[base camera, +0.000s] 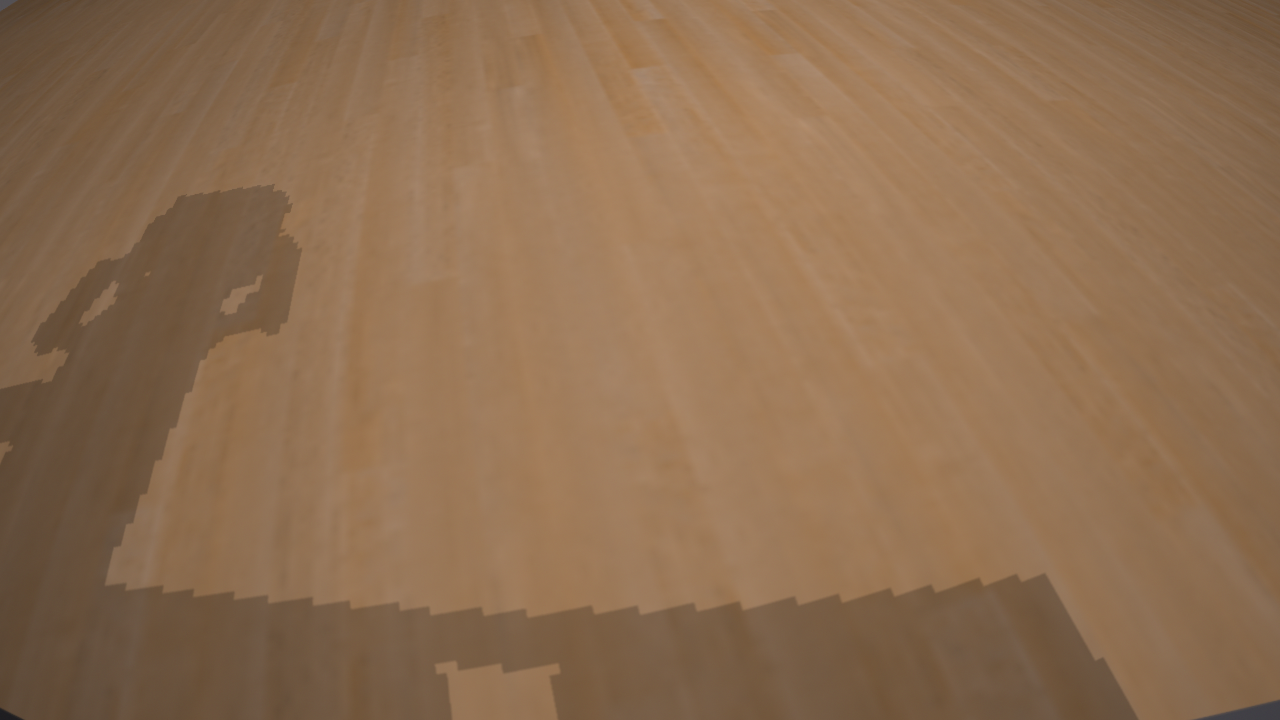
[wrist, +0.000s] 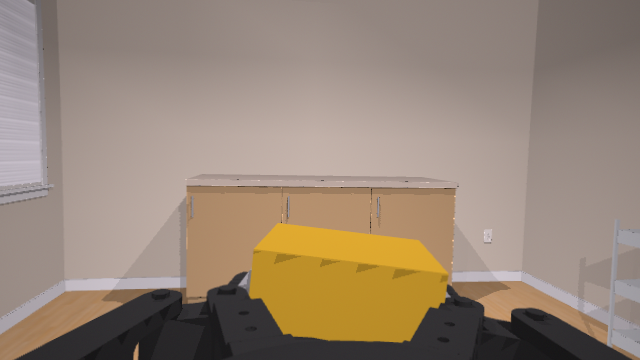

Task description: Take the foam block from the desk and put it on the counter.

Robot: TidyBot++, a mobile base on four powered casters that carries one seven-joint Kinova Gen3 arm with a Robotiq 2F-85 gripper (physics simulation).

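Frame: origin at the arm's base, x right, y back, z down, level; centimetres.
Where they show: gripper, fingertip midpoint: (wrist: 340, 287).
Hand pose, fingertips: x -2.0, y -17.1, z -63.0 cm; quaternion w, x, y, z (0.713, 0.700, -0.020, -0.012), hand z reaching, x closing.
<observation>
After its pixels a point has its place.
The yellow foam block (wrist: 350, 290) {x -1.6, y -12.7, z -64.5 cm} is in the lower middle of the wrist view, between the fingers of my gripper (wrist: 340, 287) {x -2.0, y -17.1, z -63.0 cm}, which is shut on it. The block is slightly slanted in the view and its lower part is hidden by the fingers. The counter (wrist: 320, 183) {x -24.1, y -249.5, z -49.6 cm}, a pale top on a wooden cabinet with several doors, stands against the far wall, beyond the block and some distance away. The desk does not show in either view. The base camera shows neither gripper nor block.
Wooden floor (base camera: 671, 358) {x 1.0, y -44.9, z 39.7 cm} with the robot's shadow (base camera: 116, 402) {x -42.1, y -42.3, z 39.6 cm} at the left and along the bottom fills the base view. In the wrist view a grey shelf cart (wrist: 614, 280) {x 133.2, y -212.4, z -6.5 cm} stands at the right edge, and a window with a blind (wrist: 19, 95) {x -209.7, y -226.1, z -100.6 cm} is at the left.
</observation>
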